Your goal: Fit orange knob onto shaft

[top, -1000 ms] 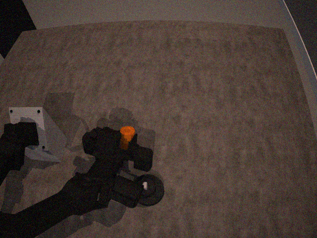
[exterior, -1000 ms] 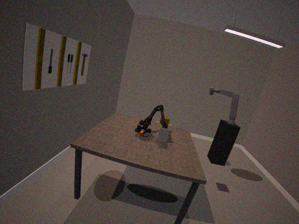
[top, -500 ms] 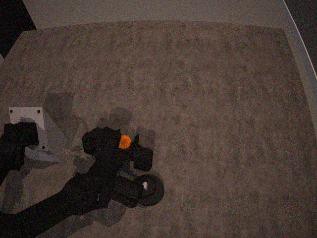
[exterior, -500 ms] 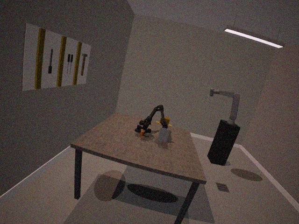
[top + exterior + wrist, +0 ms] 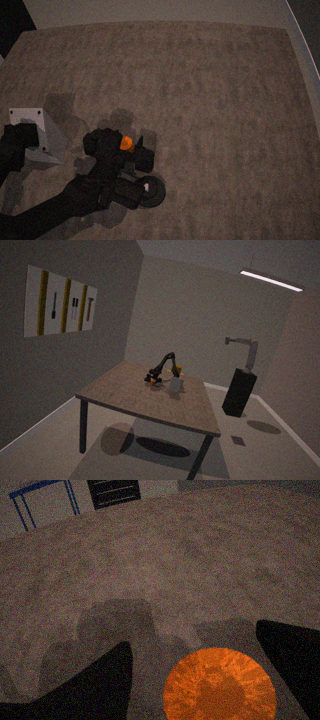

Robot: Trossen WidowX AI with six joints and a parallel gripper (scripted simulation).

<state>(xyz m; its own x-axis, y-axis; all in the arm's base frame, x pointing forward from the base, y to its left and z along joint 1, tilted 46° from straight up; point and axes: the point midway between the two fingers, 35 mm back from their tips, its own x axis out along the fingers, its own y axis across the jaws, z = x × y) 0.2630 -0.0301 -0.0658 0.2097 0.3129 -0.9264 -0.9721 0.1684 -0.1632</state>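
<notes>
The orange knob lies 4 cm to the right of my gripper tip and 1 cm behind it. The rest, counted from my gripper tip: D-shaft pedestal: 15 cm to the right, 6 cm ahead, 1 cm below.
</notes>
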